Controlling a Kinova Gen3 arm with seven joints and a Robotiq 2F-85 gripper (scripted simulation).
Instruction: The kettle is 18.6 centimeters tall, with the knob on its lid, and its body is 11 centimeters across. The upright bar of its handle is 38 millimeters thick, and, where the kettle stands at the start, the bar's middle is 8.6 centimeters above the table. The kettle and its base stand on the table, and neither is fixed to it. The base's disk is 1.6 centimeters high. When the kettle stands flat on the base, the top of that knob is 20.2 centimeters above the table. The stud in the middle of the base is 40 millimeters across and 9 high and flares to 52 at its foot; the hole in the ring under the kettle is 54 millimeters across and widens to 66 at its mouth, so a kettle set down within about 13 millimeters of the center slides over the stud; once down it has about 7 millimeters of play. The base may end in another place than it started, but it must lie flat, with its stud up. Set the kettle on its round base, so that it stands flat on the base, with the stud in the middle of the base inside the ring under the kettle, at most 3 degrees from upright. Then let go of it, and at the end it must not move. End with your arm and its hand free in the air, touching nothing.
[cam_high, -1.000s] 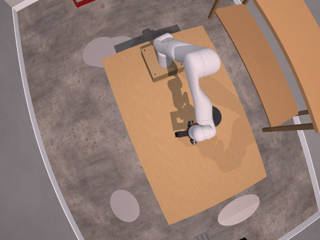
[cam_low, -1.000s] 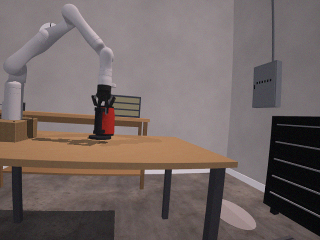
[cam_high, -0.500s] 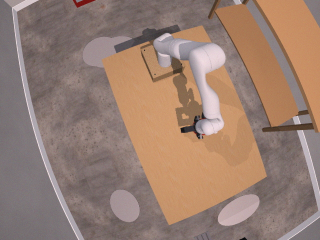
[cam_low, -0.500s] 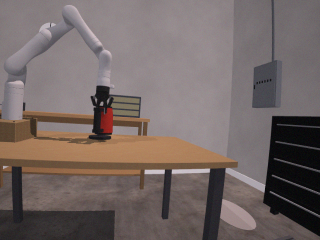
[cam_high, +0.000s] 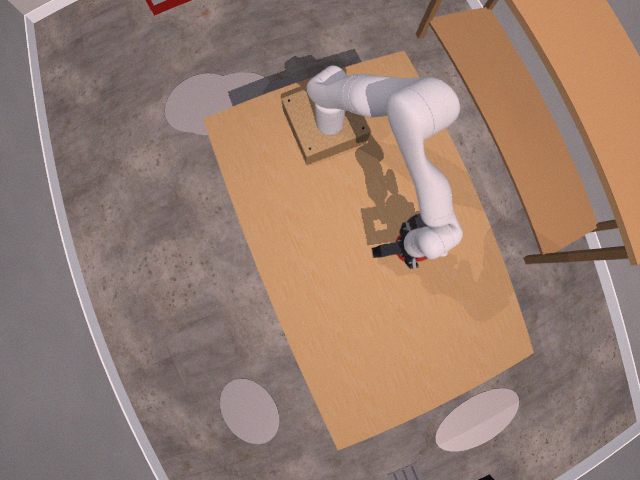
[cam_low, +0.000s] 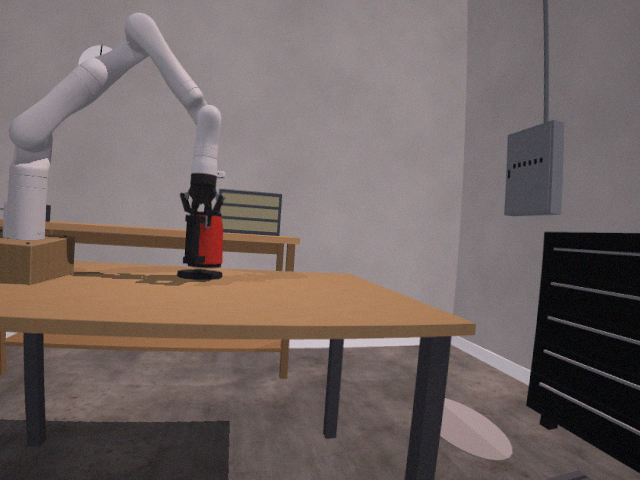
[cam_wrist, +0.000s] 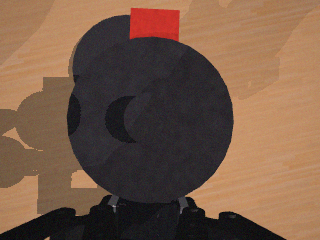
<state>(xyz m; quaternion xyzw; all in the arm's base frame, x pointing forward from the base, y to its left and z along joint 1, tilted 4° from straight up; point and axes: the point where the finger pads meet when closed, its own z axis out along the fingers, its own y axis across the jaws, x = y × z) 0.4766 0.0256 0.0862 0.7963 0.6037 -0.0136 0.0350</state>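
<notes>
The red kettle lies 5 cm below my hand, 2 cm to the left of it and 1 cm ahead of it. Round my hand: round black base 17 cm below, 14 cm to the left.
</notes>
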